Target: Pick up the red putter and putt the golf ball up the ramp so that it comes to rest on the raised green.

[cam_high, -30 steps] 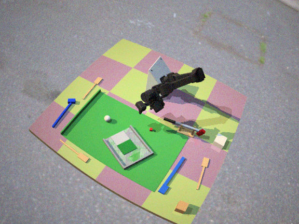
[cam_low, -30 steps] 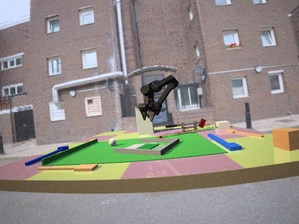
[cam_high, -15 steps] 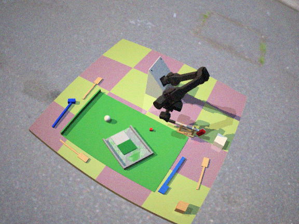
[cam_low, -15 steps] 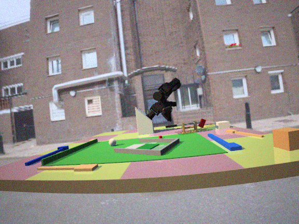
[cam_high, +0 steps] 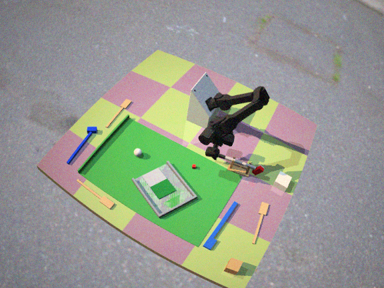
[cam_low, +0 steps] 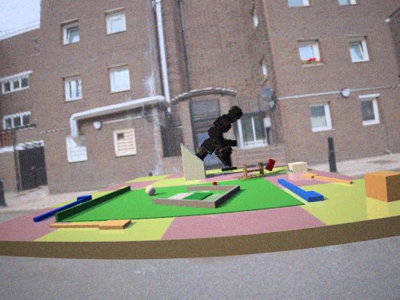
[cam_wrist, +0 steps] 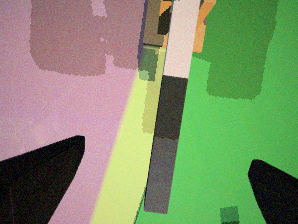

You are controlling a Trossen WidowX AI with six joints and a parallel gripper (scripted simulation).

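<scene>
Right now the red marker is 10 cm ahead of my gripper tip, 7 cm to the right of it and 7 cm below it. Also, from my gripper tip: cream box 11 cm behind, 37 cm to the left, 6 cm below; white golf ball 23 cm ahead, 34 cm to the right, 5 cm below; wooden stand 4 cm behind, 13 cm to the left, 4 cm below.
</scene>
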